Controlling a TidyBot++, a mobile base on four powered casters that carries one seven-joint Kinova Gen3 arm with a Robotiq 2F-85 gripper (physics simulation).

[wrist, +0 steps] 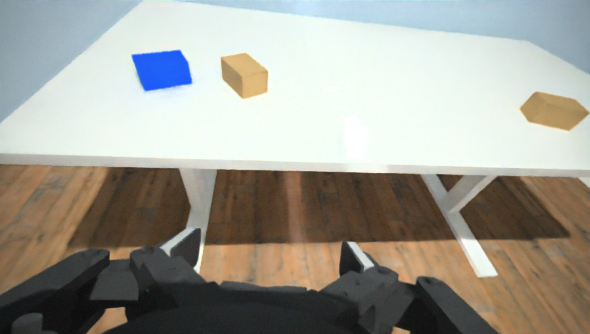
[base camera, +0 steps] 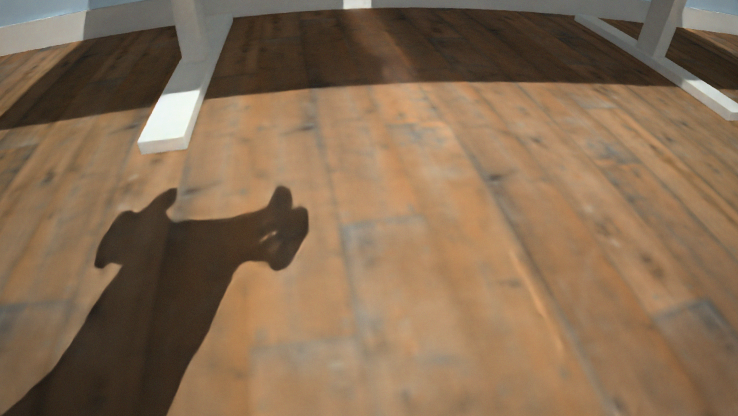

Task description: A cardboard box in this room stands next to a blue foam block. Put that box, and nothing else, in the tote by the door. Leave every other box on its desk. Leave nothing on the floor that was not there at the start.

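Places are measured from the arm's base along level axes (x ahead, y right, z down), in millimetres.
Pixels of known places: gripper, fingertip midpoint: [wrist: 271, 250].
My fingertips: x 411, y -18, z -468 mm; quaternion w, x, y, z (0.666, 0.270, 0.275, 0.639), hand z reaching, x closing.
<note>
Ahead of a thing's pixels: the offset from my fingertips to its top centre. Level surfaces: height alone.
In the wrist view a blue foam block @(dy -272, dx +406, dz +100 mm) [wrist: 162, 71] lies on the left part of a white desk @(dz +145 mm) [wrist: 300, 120]. A cardboard box @(dy -112, dx +432, dz +95 mm) [wrist: 245, 76] stands just right of the block, with a small gap between them. Another cardboard box @(dy +608, dx +484, dz +95 mm) [wrist: 554, 111] is on the same desk, far to the right. My gripper [wrist: 271, 250] is open, with nothing between its fingers, and appears in front of the desk's near edge, apart from both boxes. The tote and the door do not show in either view.
In the base view two white desk legs stand on the wooden floor, one with its foot [base camera: 167, 119] at the left, the other with its foot [base camera: 692, 85] at the right. The arm's shadow falls on the floor at the left. Blue walls stand behind the desk.
</note>
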